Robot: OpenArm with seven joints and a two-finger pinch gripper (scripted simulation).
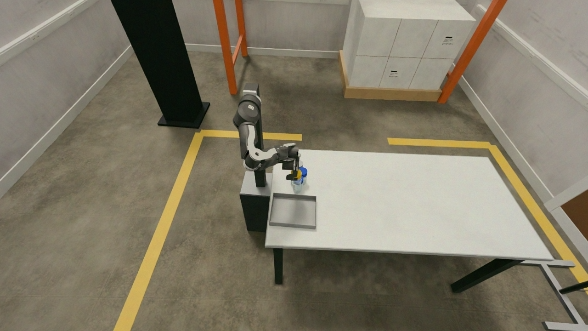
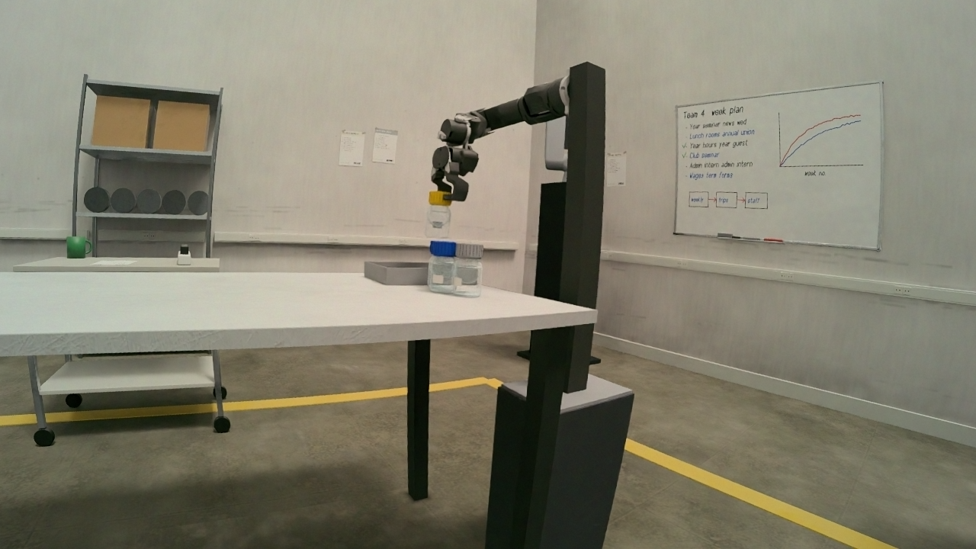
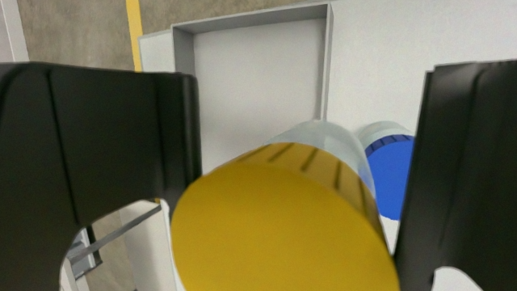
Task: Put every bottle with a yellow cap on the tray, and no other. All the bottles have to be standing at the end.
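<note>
My gripper is now 5 cm above the yellow-capped bottle and 2 cm short of it. The rest, counted from my hand: grey tray: 19 cm below, 10 cm to the right, 2 cm ahead; grey-capped bottle: 16 cm to the left, 16 cm below, 3 cm ahead.
</note>
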